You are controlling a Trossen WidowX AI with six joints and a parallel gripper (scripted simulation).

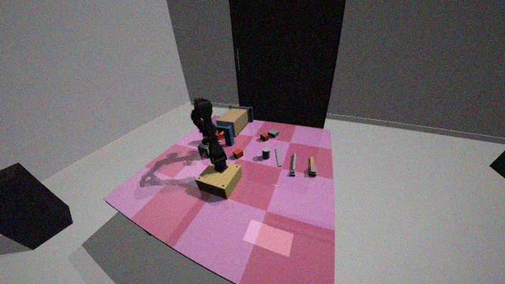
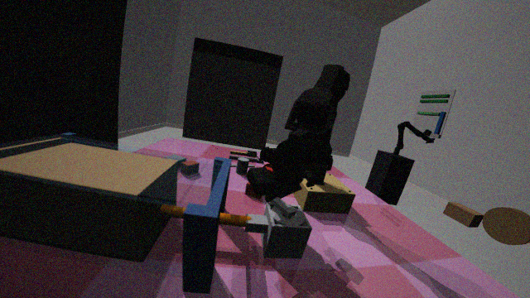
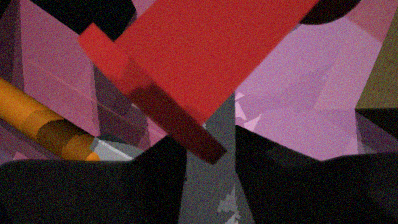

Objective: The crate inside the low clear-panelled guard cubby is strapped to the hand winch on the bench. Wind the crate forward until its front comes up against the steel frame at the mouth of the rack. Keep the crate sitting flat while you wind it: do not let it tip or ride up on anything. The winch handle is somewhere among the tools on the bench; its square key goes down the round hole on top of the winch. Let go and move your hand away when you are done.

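The red knob lies 2 cm ahead of my gripper tip, 3 cm to the right of it and 5 cm above it. From my gripper tip the other things lie so: red-knobbed winch handle: 2 cm above; then blue steel frame: 11 cm ahead, 8 cm to the left, 2 cm above; then grey hand winch: 6 cm behind, 4 cm to the left, 6 cm below.
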